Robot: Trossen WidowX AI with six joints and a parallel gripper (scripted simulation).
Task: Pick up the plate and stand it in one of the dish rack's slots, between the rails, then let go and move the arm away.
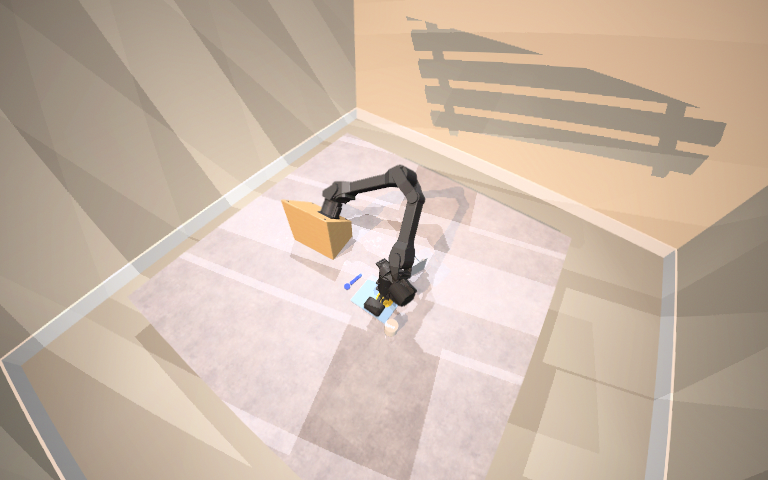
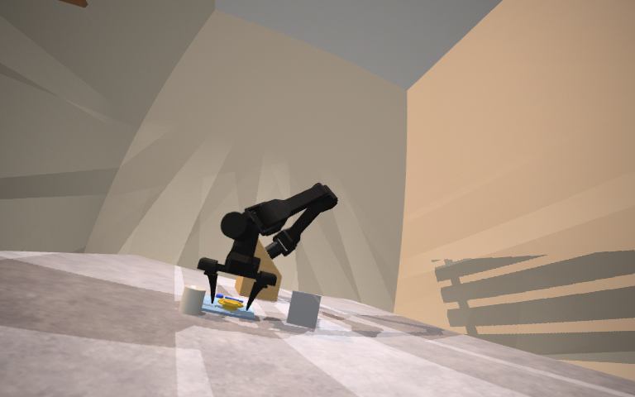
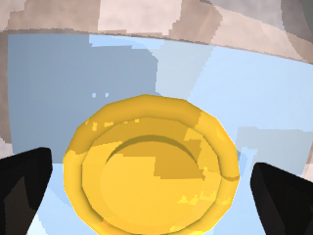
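Now: the grey dish rack 20 cm to the left of my gripper tip, 2 cm behind it and 1 cm above it. Also, from my gripper tip: yellow plate 1 cm above; then blue spoon 14 cm behind, 1 cm to the right, 1 cm below; then cream cup 8 cm to the right, 8 cm ahead, 2 cm above.
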